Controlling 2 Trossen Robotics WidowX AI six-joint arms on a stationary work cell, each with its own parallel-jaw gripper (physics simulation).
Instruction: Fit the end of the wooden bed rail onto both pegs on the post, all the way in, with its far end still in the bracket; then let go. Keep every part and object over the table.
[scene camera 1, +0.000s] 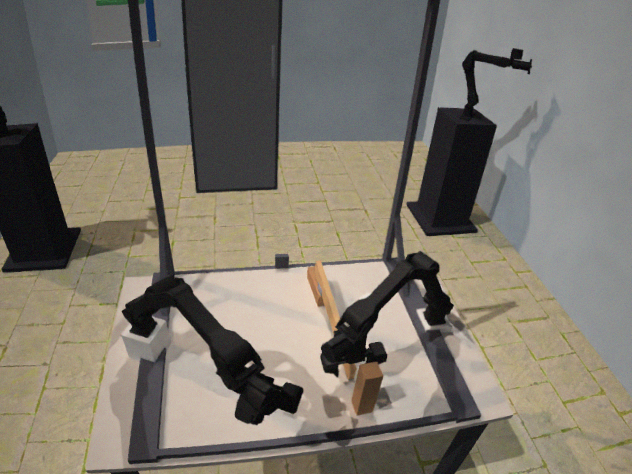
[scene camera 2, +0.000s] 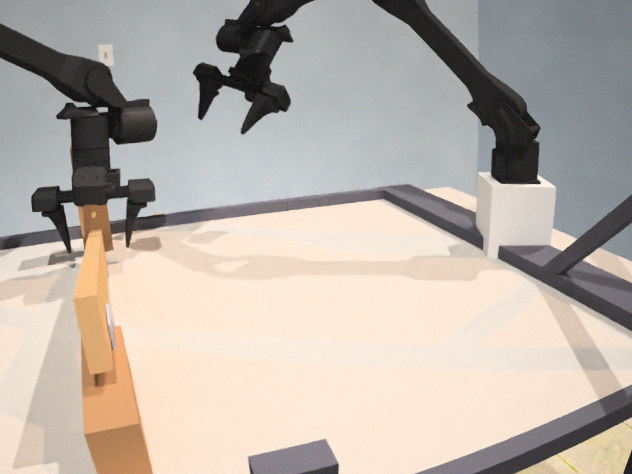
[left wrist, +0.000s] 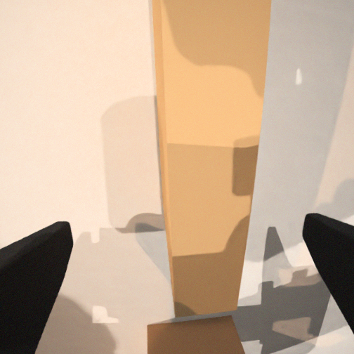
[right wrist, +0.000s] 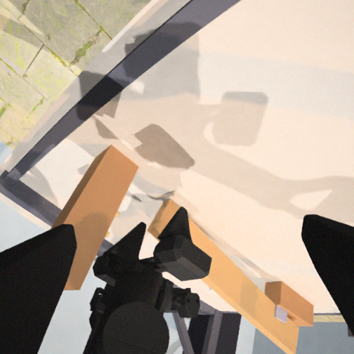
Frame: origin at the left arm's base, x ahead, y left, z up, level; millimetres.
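Seen in the pictures: left gripper, fingertip midpoint: (scene camera 1: 351, 373); right gripper, fingertip midpoint: (scene camera 1: 282, 395) (scene camera 2: 220, 126); left arm's base at its link origin: (scene camera 1: 434, 318); right arm's base at its link origin: (scene camera 1: 143, 327) (scene camera 2: 515, 179).
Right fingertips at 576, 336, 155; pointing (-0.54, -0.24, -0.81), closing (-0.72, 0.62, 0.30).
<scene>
Pixels of each thing's top centre, then the offset from my right fingertips to it, as dx, dy, dz. "*": a spot on its surface instead. Level surfaces: height alone.
- upright post at a spot on its surface: (scene camera 2: 95, 223) * -236, -71, -130
- peg at a spot on its surface: (scene camera 2: 93, 214) * -236, -83, -111
- bracket block at its top centre: (scene camera 2: 98, 345) (scene camera 1: 318, 275) -198, -550, -105
- pale plate at a spot on its surface: (scene camera 2: 110, 326) * -189, -514, -108
- white table top at its surface level: dz -181
- small dark block at its top centre: (scene camera 2: 291, 456) (scene camera 1: 281, 255) -82, -699, -124
The wooden rail (scene camera 1: 329, 301) (scene camera 2: 91, 306) (left wrist: 210, 115) (right wrist: 235, 280) runs toward the upright post (scene camera 1: 366, 390) (scene camera 2: 95, 223) (left wrist: 192, 337) (right wrist: 100, 215). A gap shows between its near end and the post in the right wrist view. One peg (scene camera 2: 93, 214) shows on the post's face. The rail's far end is at the bracket block (scene camera 1: 313, 288) (scene camera 2: 109, 408) (right wrist: 297, 302), beside a pale plate (scene camera 2: 110, 326) (right wrist: 281, 313). My left gripper (scene camera 2: 98, 248) (left wrist: 189, 229) (right wrist: 162, 215) is open near the rail's near end, one finger each side. My right gripper (scene camera 2: 222, 125) is open, high and away from the rail.
The dark frame (scene camera 1: 306, 441) (scene camera 2: 285, 204) borders the white table top (scene camera 1: 229, 306). A small dark block (scene camera 1: 281, 260) (scene camera 2: 293, 459) is at its far edge. White bases (scene camera 1: 145, 341) (scene camera 2: 515, 214) carry the arms. Dark uprights (scene camera 1: 148, 127) (scene camera 1: 413, 127) rise at the back.
</scene>
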